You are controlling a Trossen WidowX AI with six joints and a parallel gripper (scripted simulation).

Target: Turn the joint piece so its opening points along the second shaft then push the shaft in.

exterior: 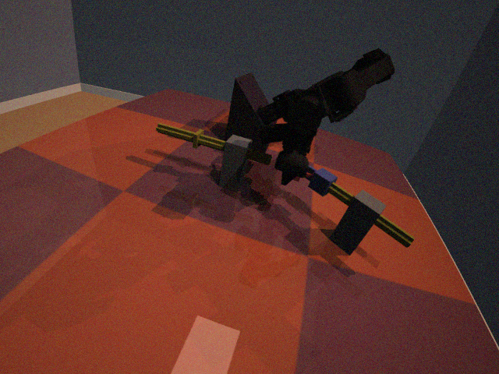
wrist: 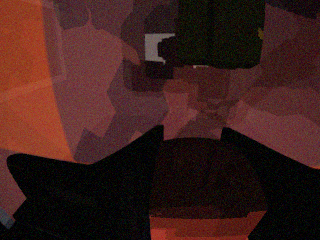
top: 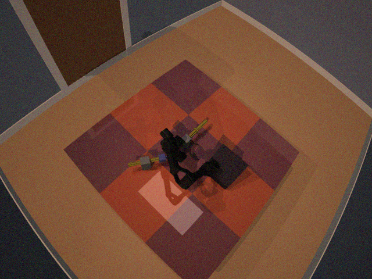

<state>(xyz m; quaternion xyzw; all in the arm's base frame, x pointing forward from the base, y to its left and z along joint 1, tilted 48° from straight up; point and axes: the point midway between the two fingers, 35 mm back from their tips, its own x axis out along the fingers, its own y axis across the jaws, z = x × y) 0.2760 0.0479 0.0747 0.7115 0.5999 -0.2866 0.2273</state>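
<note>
My gripper tip is now 20 mm to the right of the red square joint piece and 40 mm below it.
</note>
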